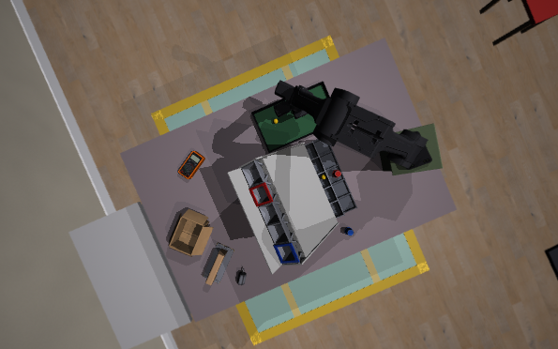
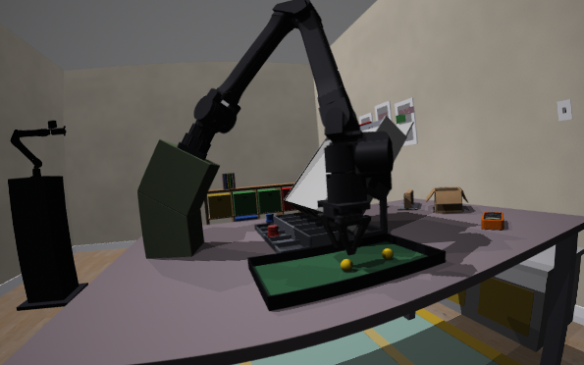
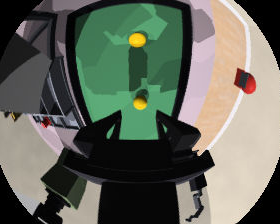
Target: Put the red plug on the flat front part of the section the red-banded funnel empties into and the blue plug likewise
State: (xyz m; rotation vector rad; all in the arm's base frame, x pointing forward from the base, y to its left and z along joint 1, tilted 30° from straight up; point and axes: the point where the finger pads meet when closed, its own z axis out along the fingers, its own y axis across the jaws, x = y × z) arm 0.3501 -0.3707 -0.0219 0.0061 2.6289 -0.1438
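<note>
Now: the green tray 5 cm below my hand, 2 cm to the left of it and 1 cm ahead of it. Also, from my hand: orange multimeter: 57 cm ahead, 4 cm below, 1 cm to the left; then cardboard box: 71 cm ahead, 30 cm to the left, 1 cm below; then sloped grey cover: 35 cm to the left, 15 cm ahead, 15 cm above.
</note>
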